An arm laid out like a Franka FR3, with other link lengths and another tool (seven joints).
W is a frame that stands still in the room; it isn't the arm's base.
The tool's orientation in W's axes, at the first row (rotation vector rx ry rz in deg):
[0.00, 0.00, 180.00]
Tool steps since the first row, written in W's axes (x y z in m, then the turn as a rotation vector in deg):
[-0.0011, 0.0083, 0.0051, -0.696, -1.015, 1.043]
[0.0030, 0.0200, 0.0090, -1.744, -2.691, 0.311]
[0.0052, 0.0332, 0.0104, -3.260, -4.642, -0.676]
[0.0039, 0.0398, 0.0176, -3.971, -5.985, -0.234]
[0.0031, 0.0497, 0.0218, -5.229, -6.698, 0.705]
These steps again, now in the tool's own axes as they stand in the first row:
[0.0011, -0.0083, 0.0051, 0.696, 1.015, 1.043]
[-0.0030, -0.0200, 0.0090, 1.744, 2.691, 0.311]
[-0.0052, -0.0332, 0.0104, 3.260, 4.642, -0.676]
[-0.0039, -0.0398, 0.0176, 3.971, 5.985, -0.234]
[-0.0031, -0.0497, 0.0218, 5.229, 6.698, 0.705]

